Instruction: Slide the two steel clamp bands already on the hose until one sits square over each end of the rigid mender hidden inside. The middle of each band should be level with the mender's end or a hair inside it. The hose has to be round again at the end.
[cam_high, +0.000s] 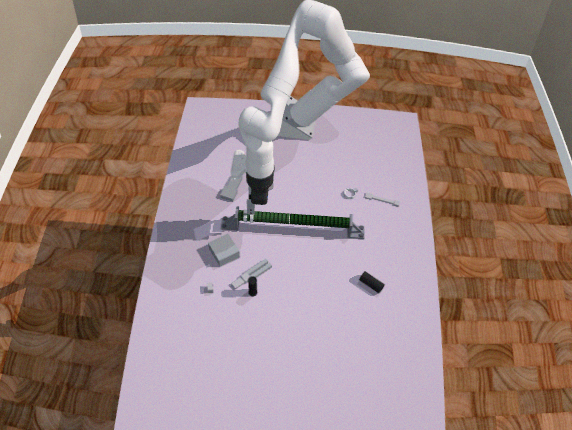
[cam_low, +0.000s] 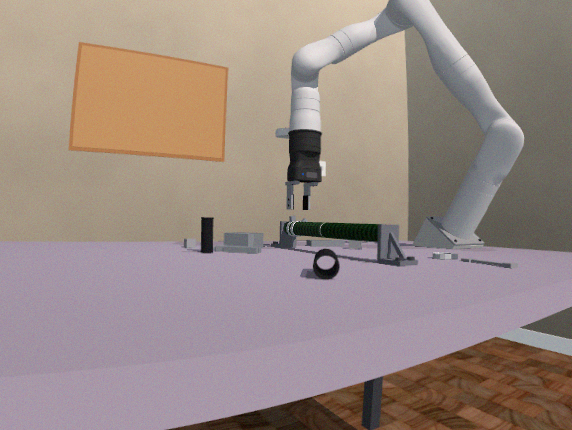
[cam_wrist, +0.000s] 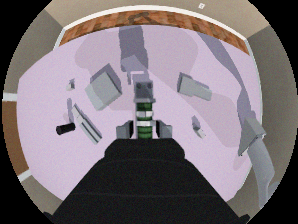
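The grey block is 110 mm ahead of my hand, 90 mm below it and 70 mm to the right of it. Round my hand: black cylinder (230 mm ahead, 80 mm below, 30 mm to the left); then flat wrench (410 mm to the left, 150 mm behind, 110 mm below).
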